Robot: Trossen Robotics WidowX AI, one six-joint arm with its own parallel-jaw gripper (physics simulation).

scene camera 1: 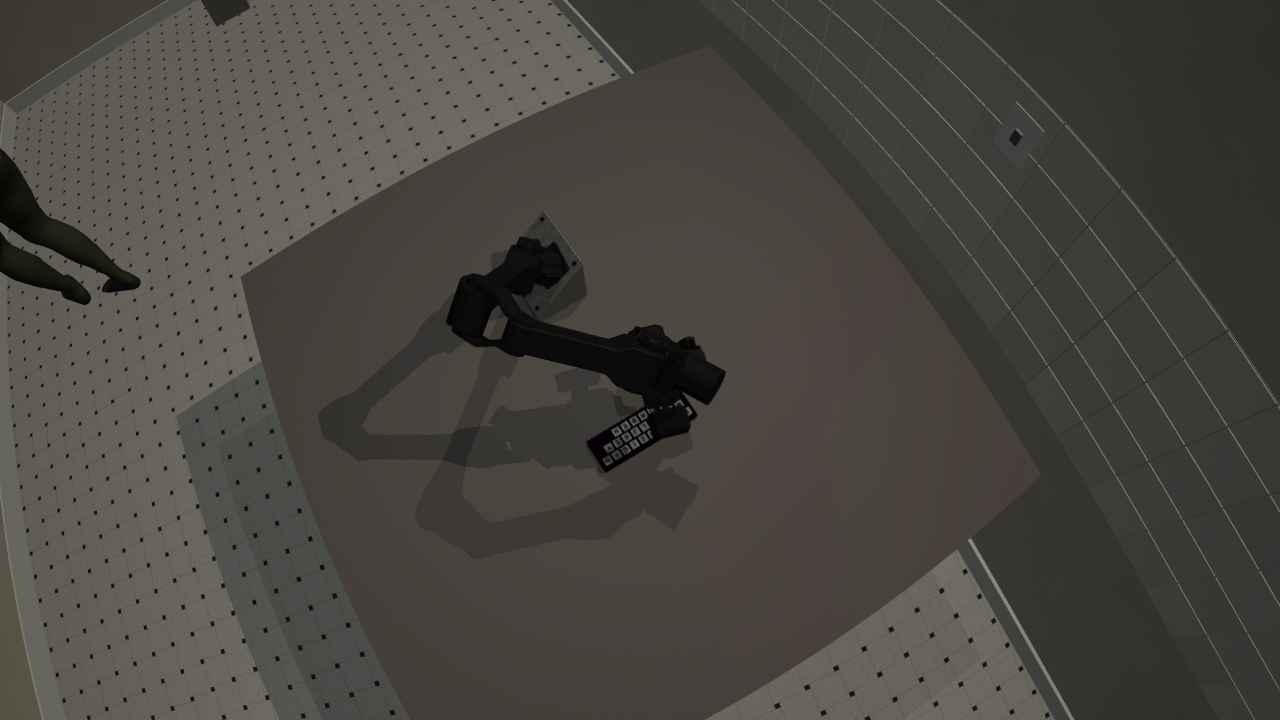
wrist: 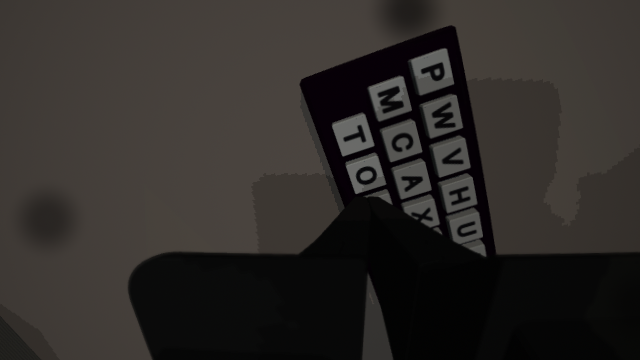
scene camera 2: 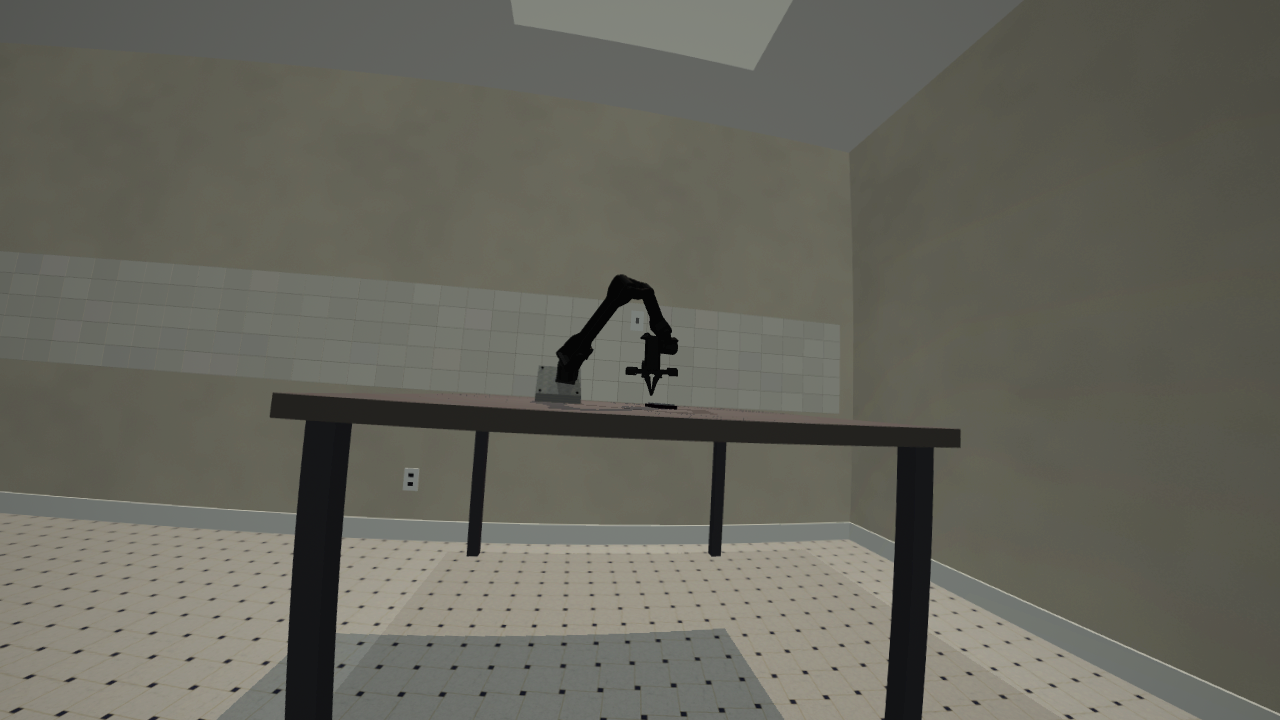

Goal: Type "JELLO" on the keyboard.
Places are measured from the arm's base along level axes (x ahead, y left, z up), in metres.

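Where they show: gripper, between the fingertips: [scene camera 1: 658,398] [wrist: 365,209] [scene camera 2: 651,395]; arm's base, origin of its link: [scene camera 1: 551,265] [scene camera 2: 566,377].
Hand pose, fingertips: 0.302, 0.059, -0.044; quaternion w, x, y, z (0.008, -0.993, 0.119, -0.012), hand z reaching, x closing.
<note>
Things, the pixels of their top centre, and the offset from my fingertips, as dx, dy, dz.
- small dark keyboard, centre of its top: [wrist: 432,256] [scene camera 1: 642,427] [scene camera 2: 660,403] +0.026, -0.045, -0.025
- T, centre of its top: [wrist: 353,136] +0.002, +0.021, -0.025
- X key, centre of its top: [wrist: 422,216] +0.024, -0.023, -0.025
A small dark keyboard [scene camera 1: 597,447] [scene camera 2: 661,406] [wrist: 345,80] with light letter keys lies on the table. In the wrist view its O key [wrist: 366,174] shows just above the fingertips, with T [wrist: 353,134], M, C, A, P, W, V, H and U around it. An X key [wrist: 421,212] is partly covered. The J, E and L keys cannot be made out there; the fingers hide part of the keyboard. My gripper [scene camera 2: 651,394] [wrist: 365,209] is shut and empty, pointing down, with its tips a little above the keyboard. In scene camera 1 the gripper body covers the keyboard's right part.
The table [scene camera 1: 805,402] [scene camera 2: 402,419] carries the arm's grey base plate [scene camera 1: 574,291] [scene camera 2: 546,394]. The black arm reaches from it across to the keyboard. A person's legs [scene camera 1: 67,241] show beyond the table's left side in scene camera 1. A tiled wall stands along the right there.
</note>
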